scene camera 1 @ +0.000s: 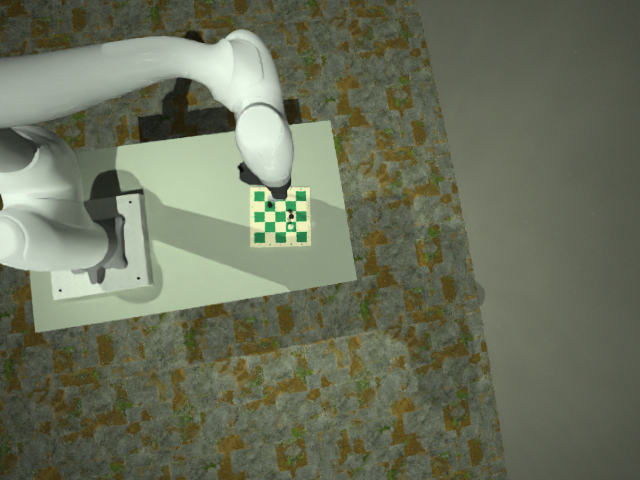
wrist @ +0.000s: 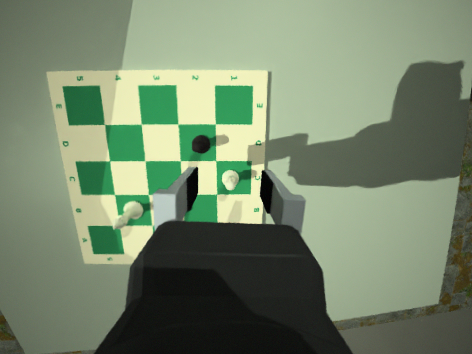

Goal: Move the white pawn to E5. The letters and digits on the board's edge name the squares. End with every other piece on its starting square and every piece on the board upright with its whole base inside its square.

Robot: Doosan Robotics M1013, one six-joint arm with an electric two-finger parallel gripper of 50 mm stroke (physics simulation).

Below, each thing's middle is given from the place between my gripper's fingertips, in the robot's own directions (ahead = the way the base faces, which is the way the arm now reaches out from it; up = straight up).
I see my gripper 1 cm short of the chessboard [scene camera 1: 268,226], 7 cm to the left of it and 6 cm above it.
